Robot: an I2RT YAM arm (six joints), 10 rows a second.
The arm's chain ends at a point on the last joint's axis. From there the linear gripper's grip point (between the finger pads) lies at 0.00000 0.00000 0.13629 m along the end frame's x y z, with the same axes.
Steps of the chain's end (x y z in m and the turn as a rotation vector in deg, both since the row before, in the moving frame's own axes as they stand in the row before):
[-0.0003 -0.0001 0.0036 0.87 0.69 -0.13]
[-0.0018 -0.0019 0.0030 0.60 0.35 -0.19]
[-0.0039 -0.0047 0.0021 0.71 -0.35 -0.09]
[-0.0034 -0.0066 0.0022 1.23 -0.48 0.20]
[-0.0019 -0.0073 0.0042 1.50 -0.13 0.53]
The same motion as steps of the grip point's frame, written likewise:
[0.0013 -0.0022 0.0036 0.87 0.69 -0.13]
[-0.0010 -0.0033 0.0030 0.60 0.35 -0.19]
[-0.0047 -0.0064 0.0021 0.71 -0.35 -0.09]
[-0.0045 -0.0095 0.0022 1.23 -0.48 0.20]
[-0.0022 -0.0109 0.0042 1.50 -0.13 0.53]

